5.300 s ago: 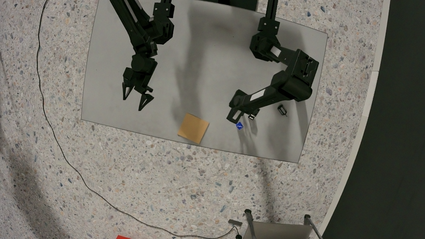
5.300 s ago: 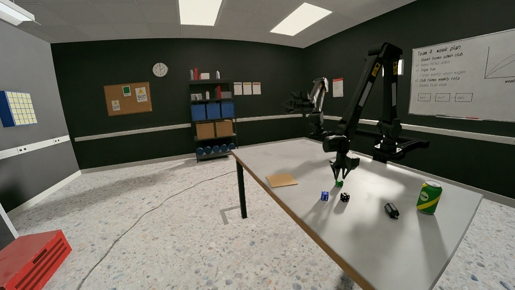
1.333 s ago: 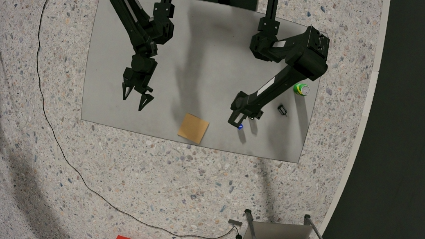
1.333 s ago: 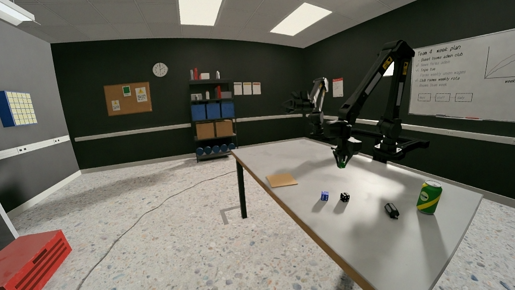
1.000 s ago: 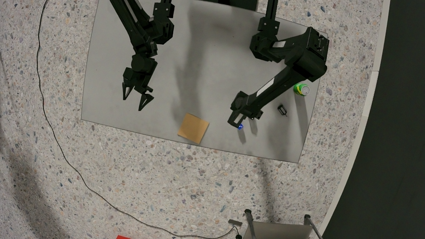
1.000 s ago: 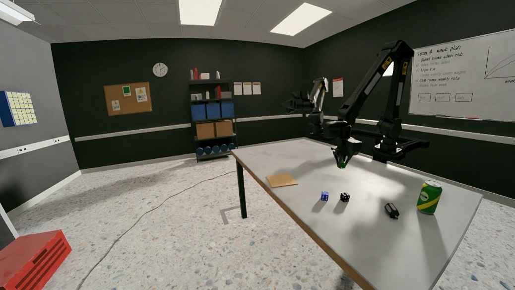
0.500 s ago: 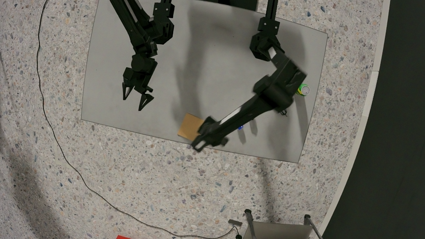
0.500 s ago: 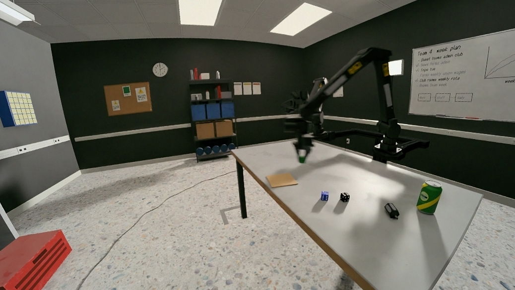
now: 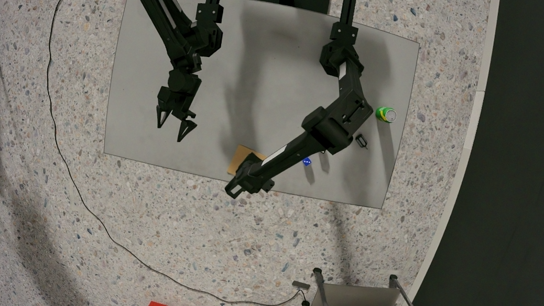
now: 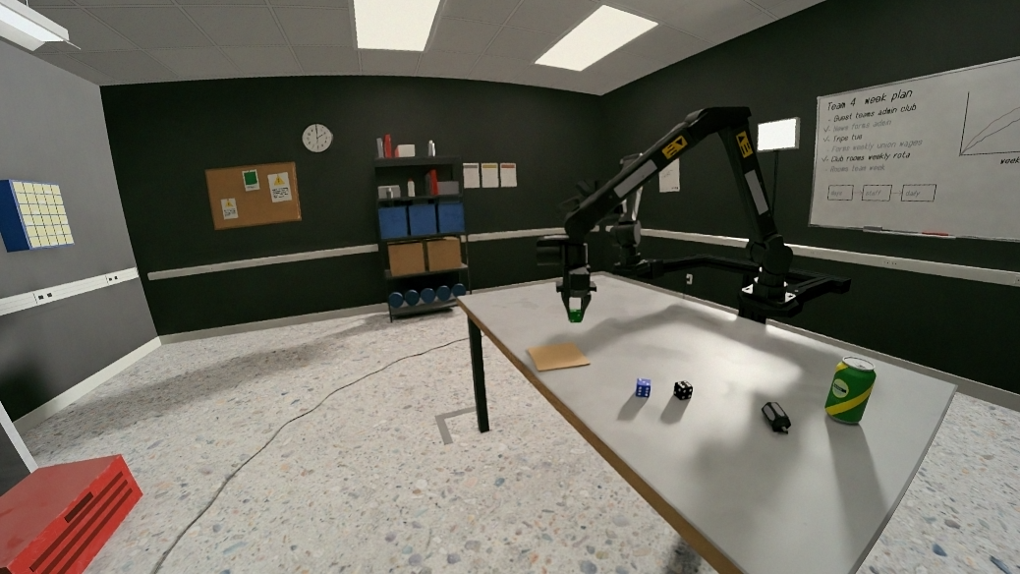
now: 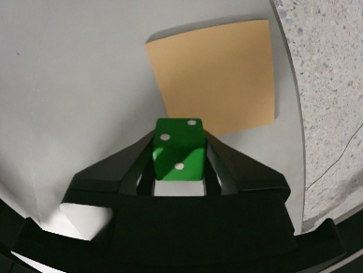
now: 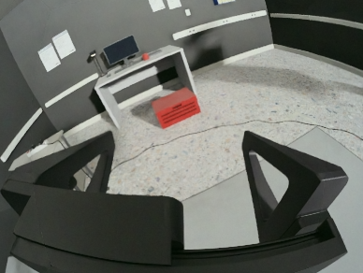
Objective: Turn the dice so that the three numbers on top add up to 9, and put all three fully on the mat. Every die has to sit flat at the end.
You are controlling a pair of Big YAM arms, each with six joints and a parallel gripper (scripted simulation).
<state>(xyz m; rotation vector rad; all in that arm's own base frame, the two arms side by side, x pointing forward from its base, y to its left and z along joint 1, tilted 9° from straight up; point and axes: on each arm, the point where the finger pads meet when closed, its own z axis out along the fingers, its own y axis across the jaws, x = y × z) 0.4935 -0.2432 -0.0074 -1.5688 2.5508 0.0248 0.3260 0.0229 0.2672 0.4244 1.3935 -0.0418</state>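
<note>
Right now the brown square mat is 110 mm below my left hand, 40 mm ahead of it and 20 mm to the right of it. Also, from my left hand: black die: 300 mm to the left, 100 mm below, 90 mm behind; blue die: 240 mm to the left, 100 mm below, 20 mm behind; green die: right at my left hand.
</note>
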